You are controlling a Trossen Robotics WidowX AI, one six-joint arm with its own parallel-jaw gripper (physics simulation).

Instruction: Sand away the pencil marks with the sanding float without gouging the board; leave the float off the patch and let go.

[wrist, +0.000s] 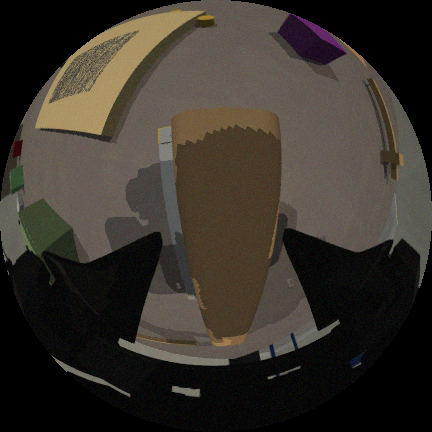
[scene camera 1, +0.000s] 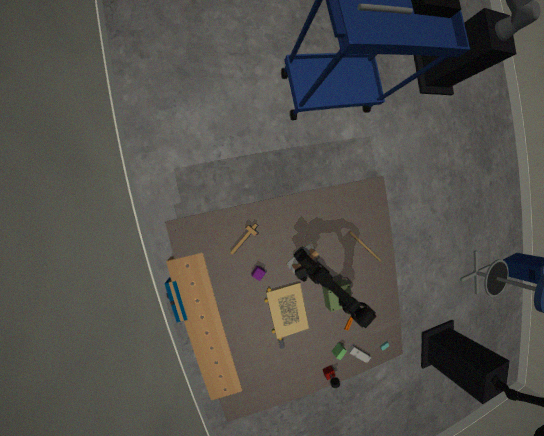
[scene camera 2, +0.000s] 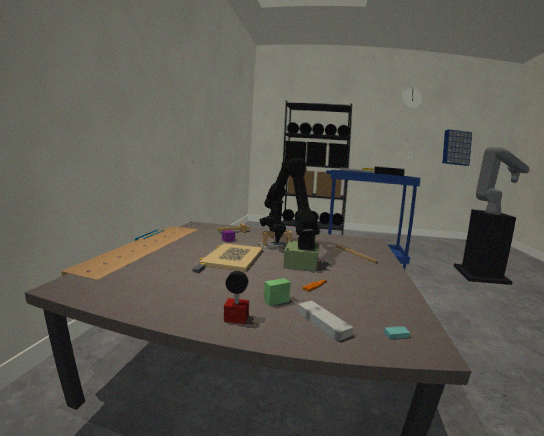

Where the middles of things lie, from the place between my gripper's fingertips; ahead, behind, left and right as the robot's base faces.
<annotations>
The pale wooden board [scene camera 1: 273, 296] lies 120 mm ahead of my hand, 280 mm to the left of it and 70 mm below it. The rest, counted from my hand: wooden cross [wrist: 392, 156] (300 mm ahead, 180 mm to the right).
</annotations>
